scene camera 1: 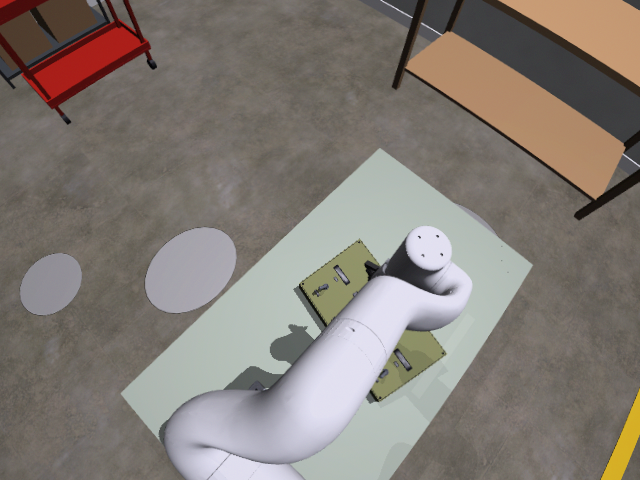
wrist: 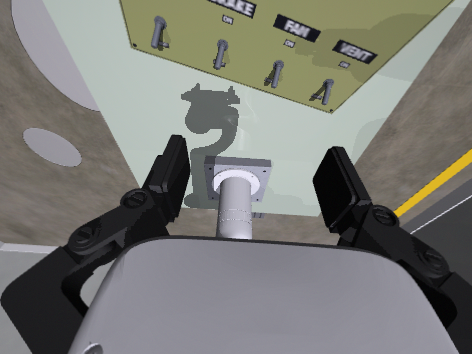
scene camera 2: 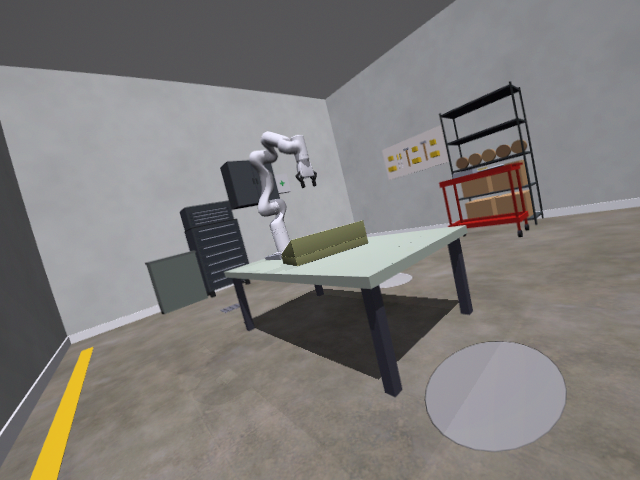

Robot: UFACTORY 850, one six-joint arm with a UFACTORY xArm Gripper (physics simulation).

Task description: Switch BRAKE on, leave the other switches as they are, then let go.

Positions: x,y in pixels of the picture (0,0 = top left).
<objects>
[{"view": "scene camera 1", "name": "olive switch panel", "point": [345,274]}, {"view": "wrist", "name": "gripper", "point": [254,158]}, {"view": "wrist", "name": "olive switch panel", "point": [313,51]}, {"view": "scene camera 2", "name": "olive switch panel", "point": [306,249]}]
</objects>
